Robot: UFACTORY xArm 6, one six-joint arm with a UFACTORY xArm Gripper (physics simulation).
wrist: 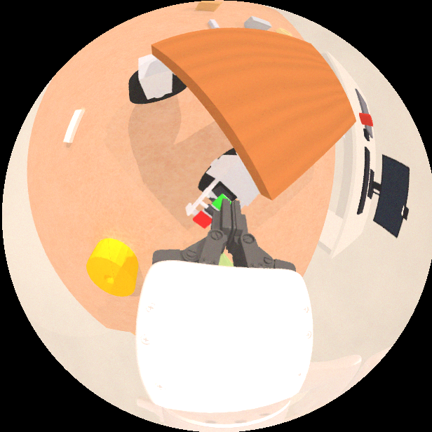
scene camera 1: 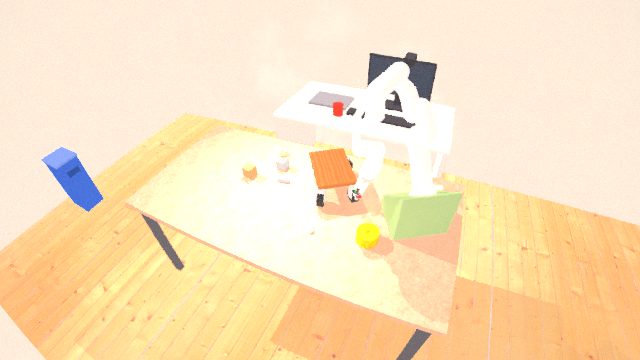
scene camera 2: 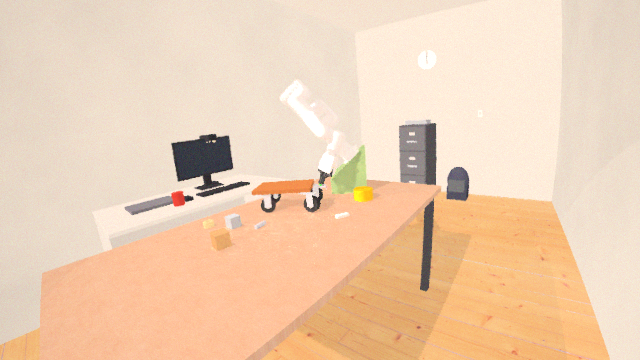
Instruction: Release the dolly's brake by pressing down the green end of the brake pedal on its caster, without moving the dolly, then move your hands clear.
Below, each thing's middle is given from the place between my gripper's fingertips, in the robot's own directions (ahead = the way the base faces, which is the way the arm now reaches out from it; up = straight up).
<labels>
Right now the dolly [scene camera 1: 332, 168] is 15 cm ahead of my hand, 9 cm to the right of it and 4 cm below it. From my hand the other things lie so: yellow cylinder [wrist: 112, 266]: 10 cm behind, 21 cm to the left, 7 cm below.
</labels>
